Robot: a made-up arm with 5 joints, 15 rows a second.
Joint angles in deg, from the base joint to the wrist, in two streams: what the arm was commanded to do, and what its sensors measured. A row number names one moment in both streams.
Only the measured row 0 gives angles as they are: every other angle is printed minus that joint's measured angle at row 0.
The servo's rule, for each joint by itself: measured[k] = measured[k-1] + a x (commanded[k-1-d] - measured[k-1]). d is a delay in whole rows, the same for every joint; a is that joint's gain. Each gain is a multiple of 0.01, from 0.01 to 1. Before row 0 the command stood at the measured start. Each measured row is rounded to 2 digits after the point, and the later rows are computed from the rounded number. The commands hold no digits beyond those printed.
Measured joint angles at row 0:
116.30, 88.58, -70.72, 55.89, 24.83
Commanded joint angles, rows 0 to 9:
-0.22, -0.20, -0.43, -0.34, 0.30
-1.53, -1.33, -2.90, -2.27, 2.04
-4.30, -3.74, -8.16, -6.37, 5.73
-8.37, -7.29, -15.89, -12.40, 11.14
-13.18, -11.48, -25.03, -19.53, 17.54
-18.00, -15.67, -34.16, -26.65, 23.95
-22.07, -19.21, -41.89, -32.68, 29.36
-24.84, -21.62, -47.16, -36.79, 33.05
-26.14, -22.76, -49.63, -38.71, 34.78
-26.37, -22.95, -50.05, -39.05, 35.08
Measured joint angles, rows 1 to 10:
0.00, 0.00, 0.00, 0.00, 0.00
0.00, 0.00, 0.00, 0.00, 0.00
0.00, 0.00, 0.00, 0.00, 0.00
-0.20, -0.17, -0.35, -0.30, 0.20
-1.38, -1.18, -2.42, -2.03, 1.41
-3.98, -3.41, -7.07, -5.85, 4.26
-7.89, -6.79, -14.21, -11.61, 8.80
-12.60, -10.87, -22.97, -18.58, 14.57
-17.41, -15.05, -32.03, -25.68, 20.76
-21.56, -18.67, -40.02, -31.84, 26.44
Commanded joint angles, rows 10 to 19:
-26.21, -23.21, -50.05, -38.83, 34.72
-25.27, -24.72, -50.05, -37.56, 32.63
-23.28, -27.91, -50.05, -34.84, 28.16
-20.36, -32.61, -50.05, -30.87, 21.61
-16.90, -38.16, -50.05, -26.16, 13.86
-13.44, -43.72, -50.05, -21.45, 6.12
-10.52, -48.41, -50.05, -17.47, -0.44
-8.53, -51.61, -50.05, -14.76, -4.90
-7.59, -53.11, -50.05, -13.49, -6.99
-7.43, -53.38, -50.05, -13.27, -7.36
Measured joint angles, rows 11 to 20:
-24.48, -21.24, -45.80, -36.20, 30.80
-25.96, -22.56, -48.90, -38.41, 33.43
-26.32, -22.90, -49.83, -38.97, 34.52
-26.22, -23.17, -50.01, -38.85, 34.65
-25.37, -24.52, -50.04, -37.71, 33.32
-23.51, -27.47, -50.05, -35.18, 29.91
-20.71, -31.94, -50.05, -31.39, 24.43
-17.32, -37.35, -50.05, -26.79, 17.45
-13.87, -42.89, -50.05, -22.09, 9.97
-10.89, -47.69, -50.05, -18.02, 3.10

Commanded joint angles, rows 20 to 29:
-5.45, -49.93, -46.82, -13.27, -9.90
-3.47, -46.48, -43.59, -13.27, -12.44
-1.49, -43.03, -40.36, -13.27, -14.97
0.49, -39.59, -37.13, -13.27, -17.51
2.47, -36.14, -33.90, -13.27, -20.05
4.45, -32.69, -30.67, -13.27, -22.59
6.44, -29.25, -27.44, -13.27, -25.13
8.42, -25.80, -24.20, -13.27, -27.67
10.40, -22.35, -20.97, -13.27, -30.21
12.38, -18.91, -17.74, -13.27, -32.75
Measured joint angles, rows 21 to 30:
-8.79, -51.10, -50.05, -15.15, -2.18
-7.72, -52.85, -50.05, -13.69, -5.35
-7.46, -53.31, -50.05, -13.32, -6.68
-5.67, -50.37, -47.43, -13.28, -8.81
-3.71, -46.99, -44.32, -13.27, -11.21
-1.73, -43.54, -41.11, -13.27, -13.69
0.25, -40.10, -37.89, -13.27, -16.21
2.23, -36.65, -34.66, -13.27, -18.74
4.21, -33.20, -31.43, -13.27, -21.28
6.19, -29.76, -28.20, -13.27, -23.82

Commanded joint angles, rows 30 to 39:
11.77, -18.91, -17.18, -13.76, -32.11
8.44, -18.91, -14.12, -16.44, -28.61
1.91, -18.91, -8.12, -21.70, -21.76
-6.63, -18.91, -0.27, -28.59, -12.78
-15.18, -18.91, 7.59, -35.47, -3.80
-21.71, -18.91, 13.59, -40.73, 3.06
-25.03, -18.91, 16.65, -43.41, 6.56
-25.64, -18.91, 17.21, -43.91, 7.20
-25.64, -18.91, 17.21, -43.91, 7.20
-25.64, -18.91, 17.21, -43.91, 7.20
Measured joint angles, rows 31 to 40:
8.17, -26.31, -24.96, -13.27, -26.36
10.15, -22.86, -21.73, -13.27, -28.90
12.13, -19.42, -18.50, -13.27, -31.44
11.81, -18.98, -17.43, -13.70, -31.88
8.81, -18.92, -14.75, -16.11, -29.72
2.67, -18.91, -9.38, -21.03, -24.47
-5.61, -18.91, -2.00, -27.68, -16.75
-14.13, -18.91, 5.77, -34.54, -8.20
-20.88, -18.91, 12.10, -39.99, -0.77
-24.57, -18.91, 15.79, -43.00, 4.07

